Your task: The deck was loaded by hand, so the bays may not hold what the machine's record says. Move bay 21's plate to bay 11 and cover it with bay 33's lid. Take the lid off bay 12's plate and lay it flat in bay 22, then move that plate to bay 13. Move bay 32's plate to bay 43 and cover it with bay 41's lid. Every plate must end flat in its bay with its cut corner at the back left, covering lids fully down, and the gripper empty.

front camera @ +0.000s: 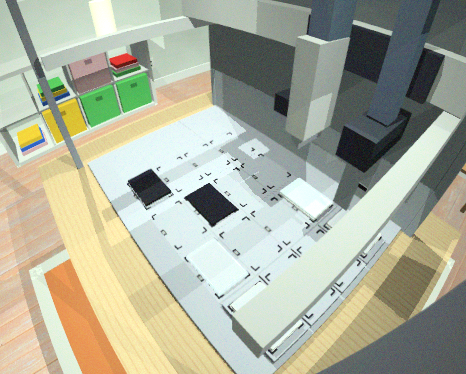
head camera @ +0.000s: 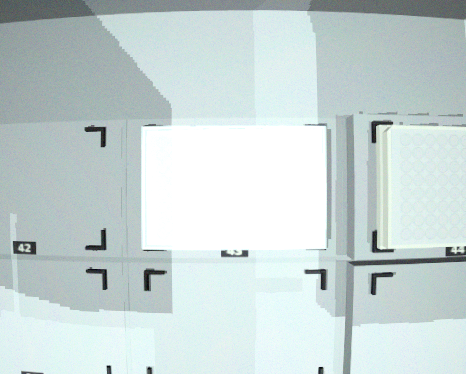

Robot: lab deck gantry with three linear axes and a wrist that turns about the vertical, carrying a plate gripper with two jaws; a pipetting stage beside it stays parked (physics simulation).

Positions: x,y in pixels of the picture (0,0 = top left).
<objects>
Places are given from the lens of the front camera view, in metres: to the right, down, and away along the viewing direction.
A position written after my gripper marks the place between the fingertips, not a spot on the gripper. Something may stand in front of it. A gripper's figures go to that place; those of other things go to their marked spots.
my gripper (front camera: 350,195): 0.26, 0.02, 0.57
pale lid (front camera: 312,202): 0.22, 0.04, 0.75
black lid (front camera: 207,200): -0.07, 0.04, 0.77
black lid (front camera: 148,186): -0.25, 0.00, 0.79
</objects>
